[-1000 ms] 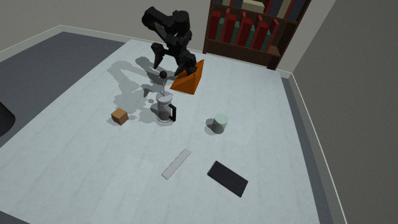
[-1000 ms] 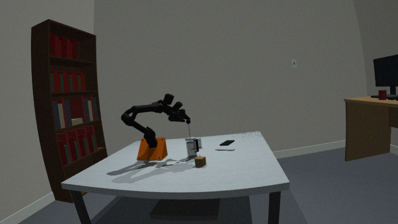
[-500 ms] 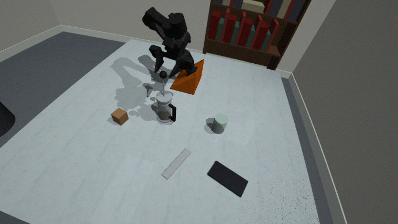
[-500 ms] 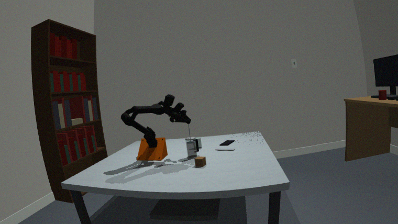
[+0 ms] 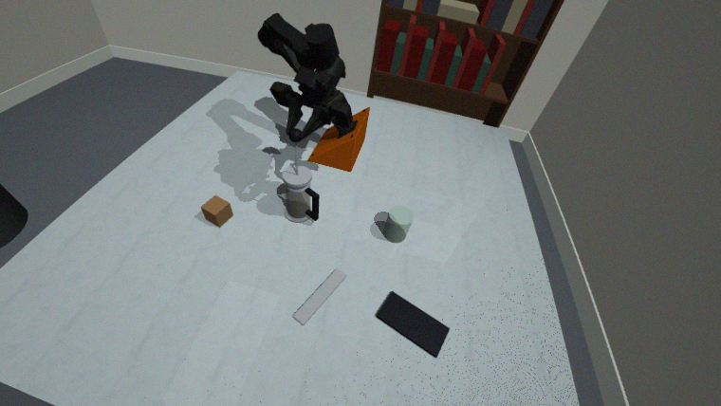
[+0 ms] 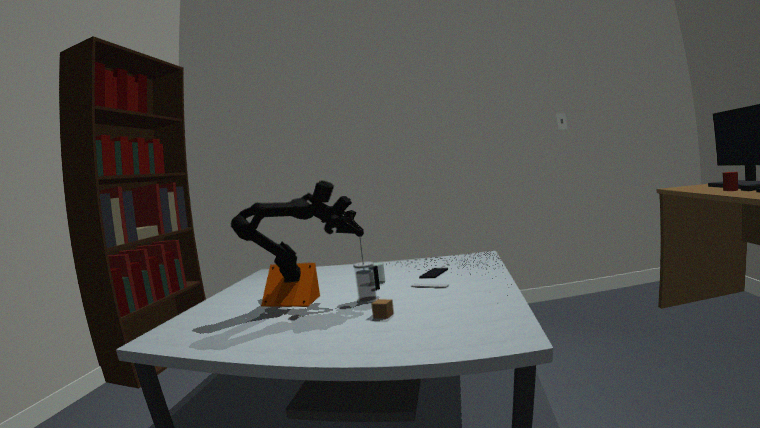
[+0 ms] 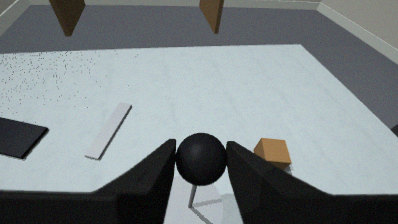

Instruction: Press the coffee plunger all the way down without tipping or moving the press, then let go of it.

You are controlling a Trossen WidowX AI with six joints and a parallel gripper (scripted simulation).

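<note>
My gripper tip is 13 cm above the glass coffee press and 2 cm to the right of it. The rest, counted from my gripper tip: black slab: 33 cm to the left, 25 cm below, 24 cm ahead.
</note>
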